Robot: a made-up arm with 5 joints.
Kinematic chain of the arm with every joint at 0, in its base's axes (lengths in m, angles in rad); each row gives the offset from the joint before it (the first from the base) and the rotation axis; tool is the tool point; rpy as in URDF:
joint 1: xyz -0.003 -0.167 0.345 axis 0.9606 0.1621 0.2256
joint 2: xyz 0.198 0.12 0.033 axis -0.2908 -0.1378 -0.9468
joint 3: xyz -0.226 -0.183 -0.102 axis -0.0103 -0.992 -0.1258
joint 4: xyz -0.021 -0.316 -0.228 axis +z
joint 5: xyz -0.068 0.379 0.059 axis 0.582 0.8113 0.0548
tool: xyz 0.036 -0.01 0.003 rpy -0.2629 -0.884 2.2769
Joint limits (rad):
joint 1: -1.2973..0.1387
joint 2: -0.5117..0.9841
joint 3: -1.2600..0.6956
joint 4: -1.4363..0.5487
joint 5: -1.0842..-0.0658
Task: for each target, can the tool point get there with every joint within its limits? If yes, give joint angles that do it. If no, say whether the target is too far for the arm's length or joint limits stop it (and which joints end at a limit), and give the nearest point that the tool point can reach.
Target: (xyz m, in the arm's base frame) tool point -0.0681 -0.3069 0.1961
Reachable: yes | joints -0.5594 -0.2468 -0.6629 -0.2480 -0.8800
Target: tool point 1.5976 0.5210 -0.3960
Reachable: no: too far | nearest point 0.4653 -0.2717 0.0329 | short by 1.447 m
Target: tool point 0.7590 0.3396 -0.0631
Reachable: no: joint limits stop it (at a limit: joint 1, joint 2, joint 5) | nearest point 0.4082 -0.2182 0.0491 | short by 0.668 m
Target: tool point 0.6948 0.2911 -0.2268
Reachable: no: joint limits stop it (at a limit: joint 1, joint 2, joint 5) | nearest point 0.3911 -0.2270 -0.0141 | short by 0.637 m
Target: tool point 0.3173 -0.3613 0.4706
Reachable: yes | joints -0.9560 -0.3167 0.5108 -1.0433 -0.5731
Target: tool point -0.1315 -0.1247 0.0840
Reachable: yes | joints -0.0243 0.3756 -1.1035 -0.5258 -0.4346
